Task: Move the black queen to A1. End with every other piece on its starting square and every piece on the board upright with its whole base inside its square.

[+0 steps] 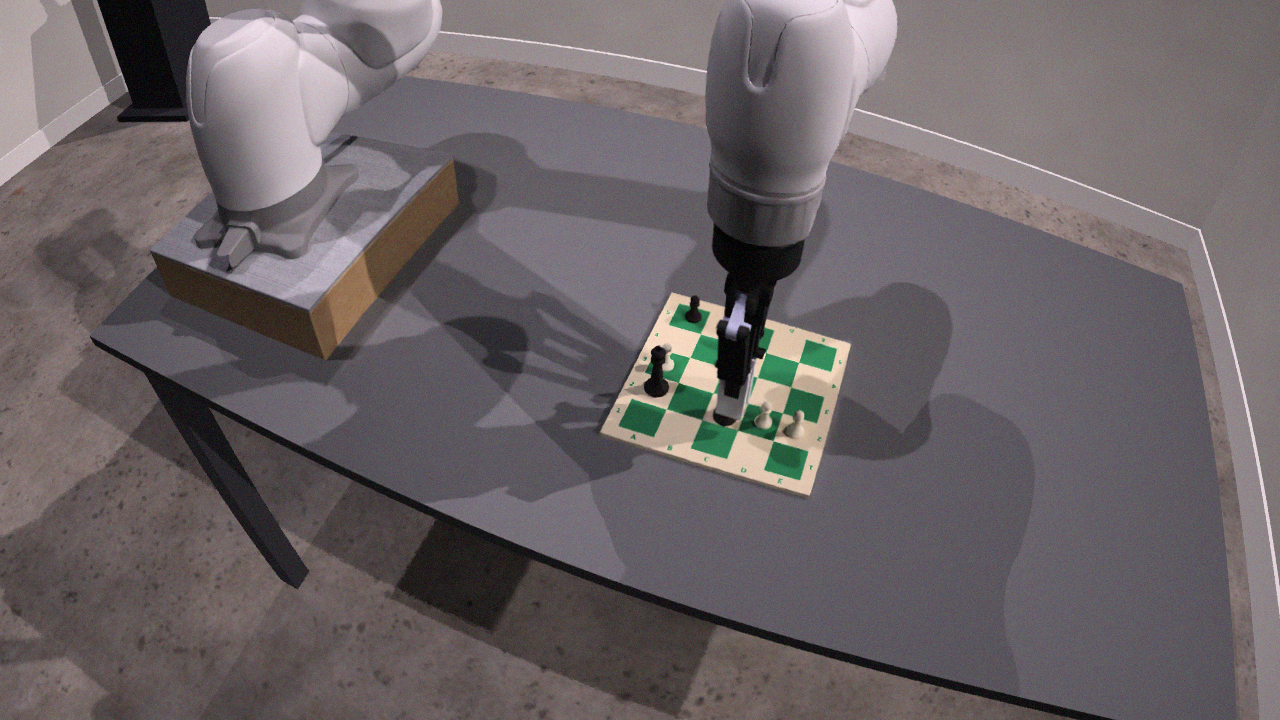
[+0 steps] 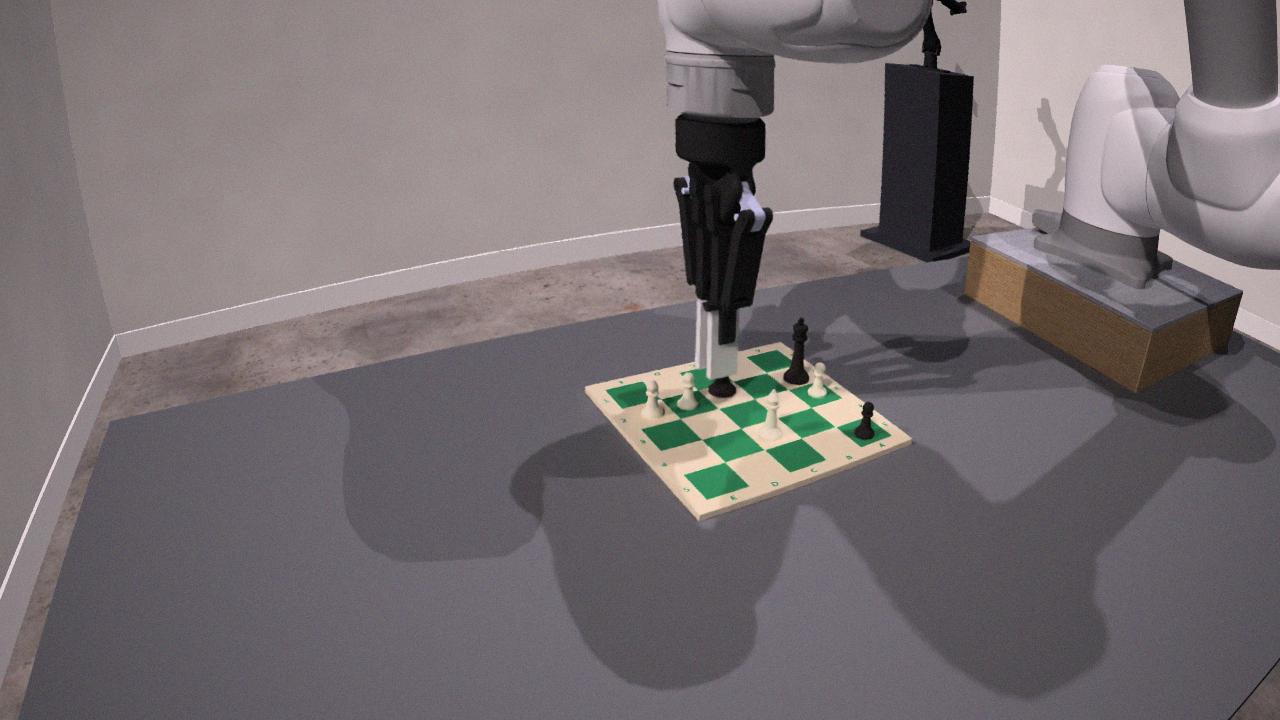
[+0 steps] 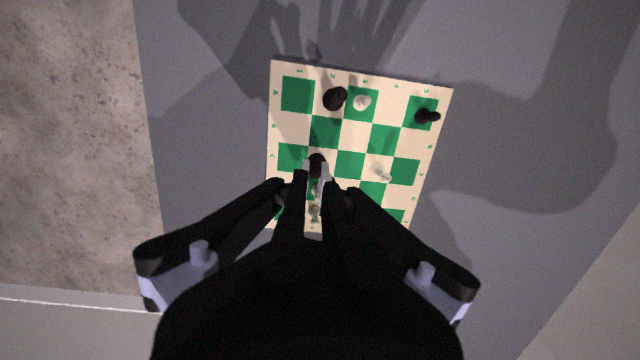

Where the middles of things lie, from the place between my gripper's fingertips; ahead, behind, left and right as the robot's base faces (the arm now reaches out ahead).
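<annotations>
Chessboard (image 2: 711,458): my hand 30 mm above it, 50 mm to the right of it. White bishop (image 2: 770,431): 10 mm ahead of my hand, 90 mm to the left of it.
</annotations>
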